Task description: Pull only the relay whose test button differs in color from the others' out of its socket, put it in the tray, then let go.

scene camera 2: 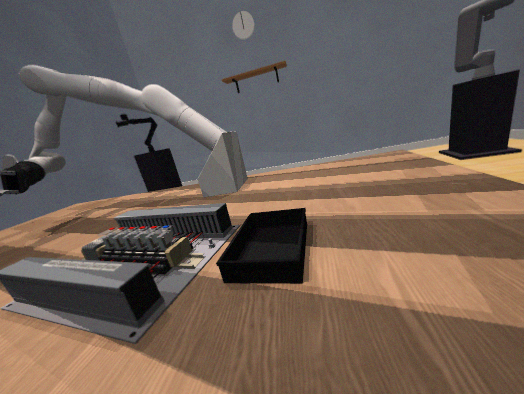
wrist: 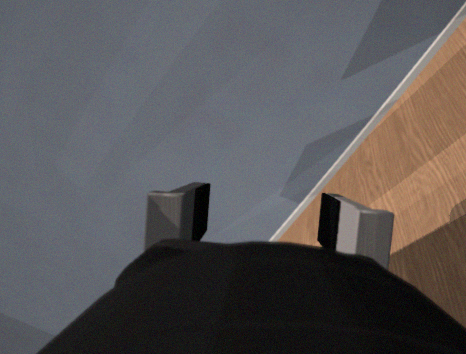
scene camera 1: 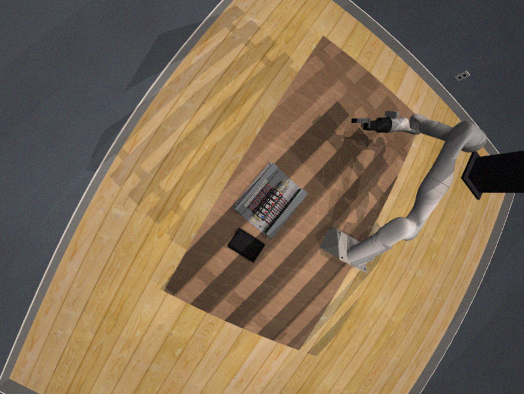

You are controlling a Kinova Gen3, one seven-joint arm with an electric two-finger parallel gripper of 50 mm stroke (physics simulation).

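Places are measured from the arm's base along level axes (x right, y ahead, z up), in millimetres.
Pixels of known places: gripper, fingertip midpoint: (wrist: pixel 264 212) (scene camera 1: pixel 354 120); arm's base at its link origin: (scene camera 2: pixel 223 144) (scene camera 1: pixel 353 257).
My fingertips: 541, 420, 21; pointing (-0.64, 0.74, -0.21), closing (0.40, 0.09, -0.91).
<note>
For each thing: its top centre in the pictures, then the offset to it from my fingertips, as dx, dy, dz. "*": a spot on its surface instead.
- relay with the blue test button, top centre: (scene camera 2: pixel 162 228) (scene camera 1: pixel 261 215) -643, +78, -122
- black open tray at its top centre: (scene camera 2: pixel 268 230) (scene camera 1: pixel 246 245) -814, +39, -156
- grey panel plate at a spot on its surface: (scene camera 2: pixel 176 286) * -691, +135, -188
- tan end block at its top centre: (scene camera 2: pixel 176 243) -662, +79, -150
A row of grey relays (scene camera 2: pixel 137 239) (scene camera 1: pixel 271 200) stands in sockets on the panel. The relay with the blue test button (scene camera 2: pixel 165 228) (scene camera 1: pixel 263 217) is at the row's end nearest the tray; the other visible buttons are red. The black open tray (scene camera 2: pixel 262 273) (scene camera 1: pixel 242 252) lies beside the panel, and nothing shows inside it. My gripper (scene camera 1: pixel 360 123) (wrist: pixel 264 212) is open and empty, held high and well away from panel and tray. In scene camera 2 it is partly cut off at the left edge. Relays and tray do not show in the wrist view.
The grey panel plate (scene camera 2: pixel 176 286) carries two long grey wiring ducts (scene camera 2: pixel 70 285) (scene camera 2: pixel 175 218), one along each side of the relay row. A tan end block (scene camera 2: pixel 178 251) stands at the row's tray end. The arm's grey base (scene camera 2: pixel 225 167) (scene camera 1: pixel 344 246) stands behind the panel and tray.
</note>
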